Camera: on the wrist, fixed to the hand. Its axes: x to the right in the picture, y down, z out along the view.
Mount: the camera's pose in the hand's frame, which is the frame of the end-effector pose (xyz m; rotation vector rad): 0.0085 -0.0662 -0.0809 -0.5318 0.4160 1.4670
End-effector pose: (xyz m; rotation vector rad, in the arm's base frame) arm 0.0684 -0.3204 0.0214 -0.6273 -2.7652 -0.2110
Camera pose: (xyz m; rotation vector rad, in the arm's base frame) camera 0.0524 -0.3929 0.0955 -2.1573 -1.2791 -0.5976
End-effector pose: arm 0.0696 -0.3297 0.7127 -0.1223 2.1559 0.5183
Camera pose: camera 0.0216 -0.4219 0.7267 -1.2289 -2.0893 -1.9870
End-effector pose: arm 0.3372 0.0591 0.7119 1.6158 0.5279 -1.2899
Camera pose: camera 0.3271 0.1567 0.6748 1.2539 -0.1495 0.2702
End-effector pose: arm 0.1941 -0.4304 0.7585 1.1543 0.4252 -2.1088
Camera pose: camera 0.1937 -0.3407 0.7042 1.0210 0.1656 -0.4520
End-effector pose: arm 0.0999 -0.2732 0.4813 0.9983 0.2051 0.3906
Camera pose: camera 0.0948 -0.2388 0.3824 0.3631 -0.3042 1.8850
